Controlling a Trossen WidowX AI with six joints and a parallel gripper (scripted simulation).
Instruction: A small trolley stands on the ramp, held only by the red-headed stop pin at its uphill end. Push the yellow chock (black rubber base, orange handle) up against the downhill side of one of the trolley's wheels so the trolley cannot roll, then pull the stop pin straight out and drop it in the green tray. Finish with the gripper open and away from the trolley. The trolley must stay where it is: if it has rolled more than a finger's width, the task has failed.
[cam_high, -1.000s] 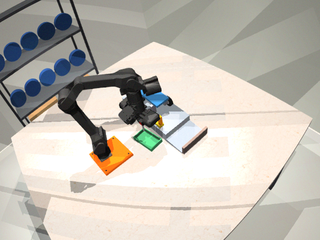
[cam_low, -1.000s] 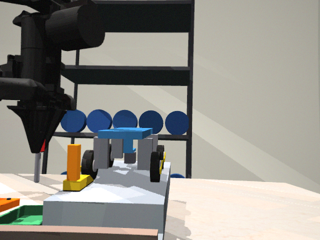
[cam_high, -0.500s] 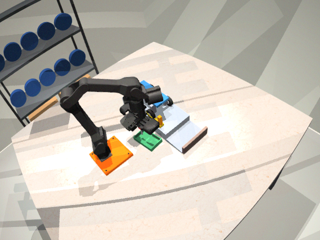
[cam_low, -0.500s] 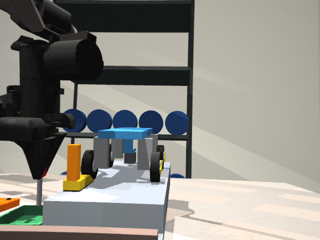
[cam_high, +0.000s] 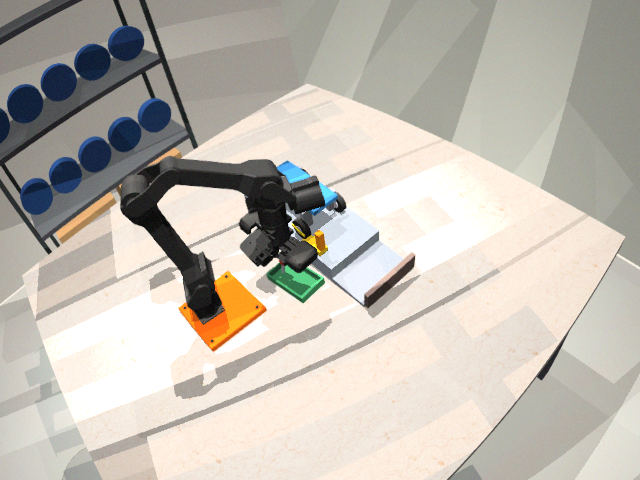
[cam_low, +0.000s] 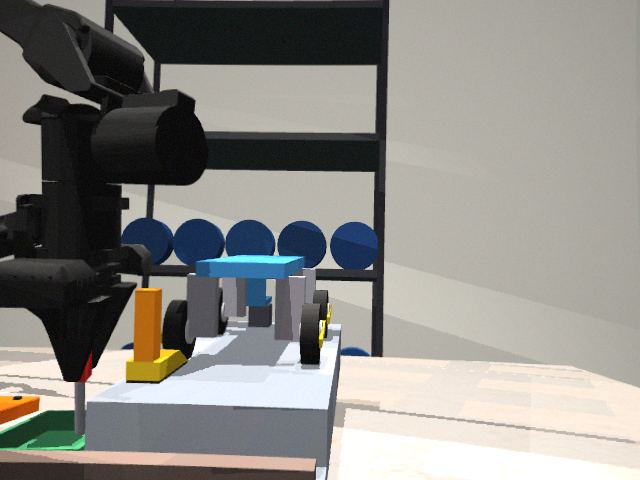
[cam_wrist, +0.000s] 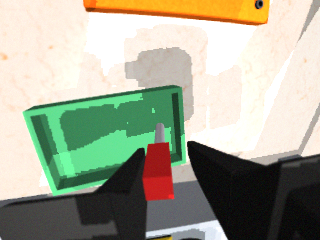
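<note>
Now: the green tray 60 mm below my gripper tip, 30 mm to the right of it and 10 mm ahead of it. Also, from my gripper tip: yellow chock (80 mm ahead, 30 mm to the right, 30 mm above); then grey ramp (130 mm ahead, 70 mm to the left, 10 mm below); then red-headed stop pin (right at my gripper tip).
</note>
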